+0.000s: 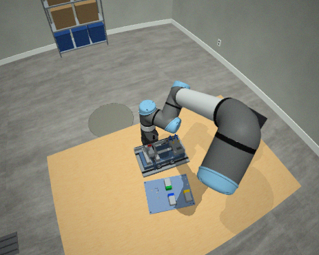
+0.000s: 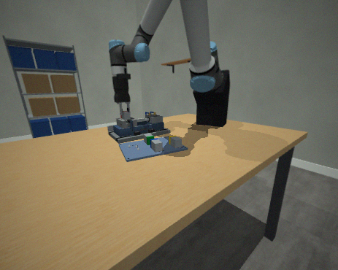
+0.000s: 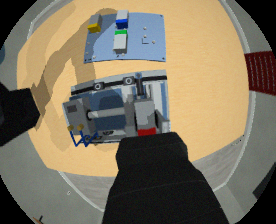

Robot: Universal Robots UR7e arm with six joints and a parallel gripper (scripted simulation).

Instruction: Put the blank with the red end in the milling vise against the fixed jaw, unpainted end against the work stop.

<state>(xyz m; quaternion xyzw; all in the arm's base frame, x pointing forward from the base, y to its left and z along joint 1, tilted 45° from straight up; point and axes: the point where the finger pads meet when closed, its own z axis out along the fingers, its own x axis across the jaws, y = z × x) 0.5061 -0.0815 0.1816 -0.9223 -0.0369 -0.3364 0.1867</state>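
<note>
Now: the red-ended blank 20 mm below my hand. Also, from my hand: green-ended blank 80 mm behind, 180 mm to the left, 110 mm below; milling vise 70 mm behind, 10 mm to the right, 90 mm below; plate 80 mm behind, 220 mm to the left, 130 mm below.
</note>
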